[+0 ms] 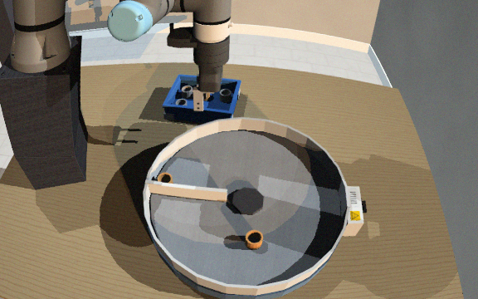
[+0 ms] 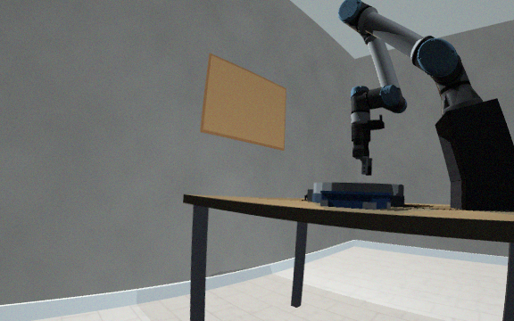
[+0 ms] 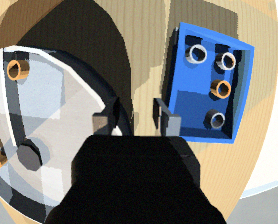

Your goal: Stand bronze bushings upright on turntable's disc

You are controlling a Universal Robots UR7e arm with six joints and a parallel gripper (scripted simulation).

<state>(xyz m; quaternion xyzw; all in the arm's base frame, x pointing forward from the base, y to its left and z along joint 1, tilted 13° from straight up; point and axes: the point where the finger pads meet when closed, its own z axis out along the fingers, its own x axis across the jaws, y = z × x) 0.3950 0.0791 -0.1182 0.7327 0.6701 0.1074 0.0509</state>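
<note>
Right now my hand is 13 cm to the right of the blue crate and 11 cm above it. From my hand the other things lie so: grey turntable disc: 10 cm ahead, 22 cm to the right, 8 cm below.
</note>
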